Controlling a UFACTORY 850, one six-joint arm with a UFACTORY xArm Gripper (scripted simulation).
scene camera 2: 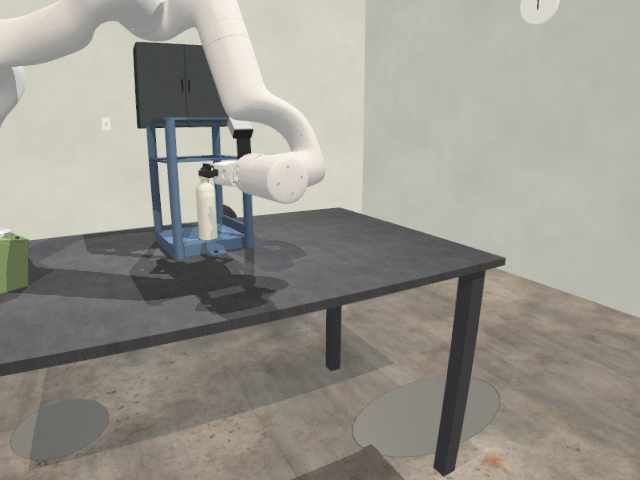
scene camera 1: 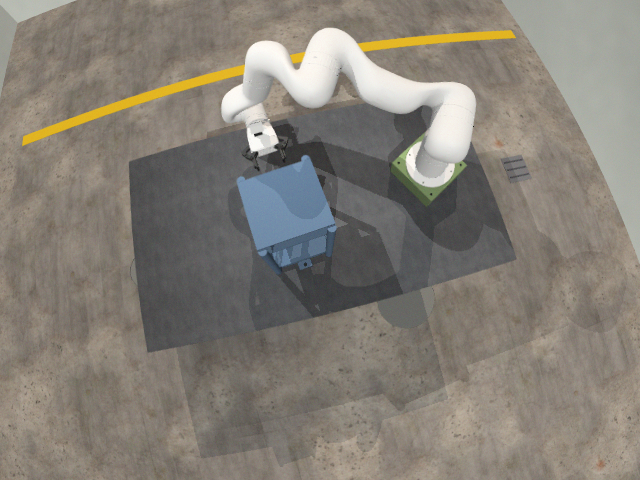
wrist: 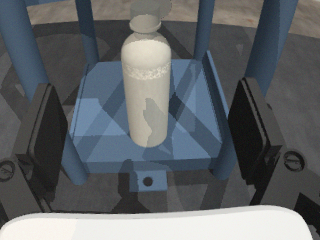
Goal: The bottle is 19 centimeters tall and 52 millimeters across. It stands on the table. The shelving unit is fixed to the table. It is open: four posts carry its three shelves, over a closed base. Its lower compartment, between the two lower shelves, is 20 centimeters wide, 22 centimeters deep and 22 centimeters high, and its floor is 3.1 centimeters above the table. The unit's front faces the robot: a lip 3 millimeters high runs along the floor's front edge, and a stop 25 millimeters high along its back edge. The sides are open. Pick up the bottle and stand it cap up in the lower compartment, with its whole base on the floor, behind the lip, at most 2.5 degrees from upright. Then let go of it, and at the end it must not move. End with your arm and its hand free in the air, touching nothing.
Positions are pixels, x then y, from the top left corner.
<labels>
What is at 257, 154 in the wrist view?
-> My gripper.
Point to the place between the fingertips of my gripper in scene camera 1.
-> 271, 165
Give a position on a shelving unit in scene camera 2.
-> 232, 234
</labels>
